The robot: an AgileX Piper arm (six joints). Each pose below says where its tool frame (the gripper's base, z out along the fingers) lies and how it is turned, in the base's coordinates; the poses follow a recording.
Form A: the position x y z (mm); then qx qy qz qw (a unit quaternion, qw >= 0).
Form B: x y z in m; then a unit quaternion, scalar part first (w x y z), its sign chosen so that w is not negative. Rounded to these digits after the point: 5 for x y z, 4 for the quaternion.
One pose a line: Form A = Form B
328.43 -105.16 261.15 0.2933 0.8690 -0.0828 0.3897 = 0.32843 -0.10516 0.26115 0.3897 0.2933 0.8690 -0.0828
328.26 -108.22 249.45 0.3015 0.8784 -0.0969 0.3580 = 0.32826 -0.10822 0.24945 0.3580 0.3015 0.8784 -0.0969
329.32 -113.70 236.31 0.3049 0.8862 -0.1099 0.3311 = 0.32932 -0.11370 0.23631 0.3311 0.3049 0.8862 -0.1099
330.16 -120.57 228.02 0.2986 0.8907 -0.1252 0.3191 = 0.33016 -0.12057 0.22802 0.3191 0.2986 0.8907 -0.1252
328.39 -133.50 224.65 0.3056 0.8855 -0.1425 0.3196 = 0.32839 -0.13350 0.22465 0.3196 0.3056 0.8855 -0.1425
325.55 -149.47 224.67 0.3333 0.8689 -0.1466 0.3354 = 0.32555 -0.14947 0.22467 0.3354 0.3333 0.8689 -0.1466
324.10 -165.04 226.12 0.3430 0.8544 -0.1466 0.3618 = 0.32410 -0.16504 0.22612 0.3618 0.3430 0.8544 -0.1466
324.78 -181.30 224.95 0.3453 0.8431 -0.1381 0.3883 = 0.32478 -0.18130 0.22495 0.3883 0.3453 0.8431 -0.1381
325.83 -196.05 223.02 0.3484 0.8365 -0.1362 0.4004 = 0.32583 -0.19605 0.22302 0.4004 0.3484 0.8365 -0.1362
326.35 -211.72 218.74 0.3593 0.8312 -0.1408 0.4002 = 0.32635 -0.21172 0.21874 0.4002 0.3593 0.8312 -0.1408
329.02 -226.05 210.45 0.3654 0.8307 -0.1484 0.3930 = 0.32902 -0.22605 0.21045 0.3930 0.3654 0.8307 -0.1484
